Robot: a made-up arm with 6 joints. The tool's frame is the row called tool.
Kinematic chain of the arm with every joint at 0, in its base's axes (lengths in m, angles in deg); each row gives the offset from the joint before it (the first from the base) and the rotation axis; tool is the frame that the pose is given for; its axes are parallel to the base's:
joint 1: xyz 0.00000 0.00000 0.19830 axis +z
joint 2: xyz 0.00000 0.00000 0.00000 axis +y
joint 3: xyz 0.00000 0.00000 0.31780 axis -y
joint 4: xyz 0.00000 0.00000 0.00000 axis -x
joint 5: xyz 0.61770 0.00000 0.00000 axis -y
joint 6: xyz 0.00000 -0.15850 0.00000 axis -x
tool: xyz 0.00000 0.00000 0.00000
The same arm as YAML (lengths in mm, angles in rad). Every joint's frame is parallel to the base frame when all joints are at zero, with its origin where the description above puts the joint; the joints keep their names.
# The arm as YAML. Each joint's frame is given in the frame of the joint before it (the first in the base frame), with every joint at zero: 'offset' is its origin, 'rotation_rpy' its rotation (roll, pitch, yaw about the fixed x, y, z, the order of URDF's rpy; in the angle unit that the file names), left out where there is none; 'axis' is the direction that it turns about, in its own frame. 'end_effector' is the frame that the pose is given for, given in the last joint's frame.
length_unit: mm
angle_unit: rad
chain:
  - id: joint 1
    offset: [0.0, 0.0, 198.3]
    axis: "+z"
  - id: joint 2
    offset: [0.0, 0.0, 0.0]
    axis: "+y"
  - id: joint 3
    offset: [0.0, 0.0, 317.8]
    axis: "-y"
  - id: joint 4
    offset: [0.0, 0.0, 0.0]
    axis: "-x"
  - id: joint 5
    offset: [617.7, 0.0, 0.0]
    axis: "-y"
  - id: joint 6
    offset: [0.0, -158.5, 0.0]
    axis: "-x"
end_effector:
  offset: [0.0, 0.0, 0.0]

